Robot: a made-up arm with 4 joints. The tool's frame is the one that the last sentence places.
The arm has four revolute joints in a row. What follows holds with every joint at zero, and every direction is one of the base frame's.
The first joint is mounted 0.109 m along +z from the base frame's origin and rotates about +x.
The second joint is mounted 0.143 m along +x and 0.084 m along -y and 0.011 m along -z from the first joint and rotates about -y.
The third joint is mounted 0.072 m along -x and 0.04 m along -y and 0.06 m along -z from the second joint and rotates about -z.
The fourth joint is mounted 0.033 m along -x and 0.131 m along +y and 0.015 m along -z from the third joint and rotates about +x.
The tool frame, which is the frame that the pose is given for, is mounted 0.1 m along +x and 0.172 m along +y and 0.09 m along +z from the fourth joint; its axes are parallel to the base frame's.
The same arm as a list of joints. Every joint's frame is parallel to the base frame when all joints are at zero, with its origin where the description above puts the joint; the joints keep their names.
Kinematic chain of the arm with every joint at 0, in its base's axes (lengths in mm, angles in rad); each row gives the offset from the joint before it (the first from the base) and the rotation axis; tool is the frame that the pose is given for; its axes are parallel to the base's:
joint 1: xyz 0.0 0.0 109.0 axis +x
joint 2: xyz 143.0 -84.0 -11.0 axis -y
joint 3: xyz -72.0 -40.0 -60.0 axis -z
joint 4: xyz -33.0 131.0 -15.0 axis +x
tool: xyz 100.0 172.0 90.0

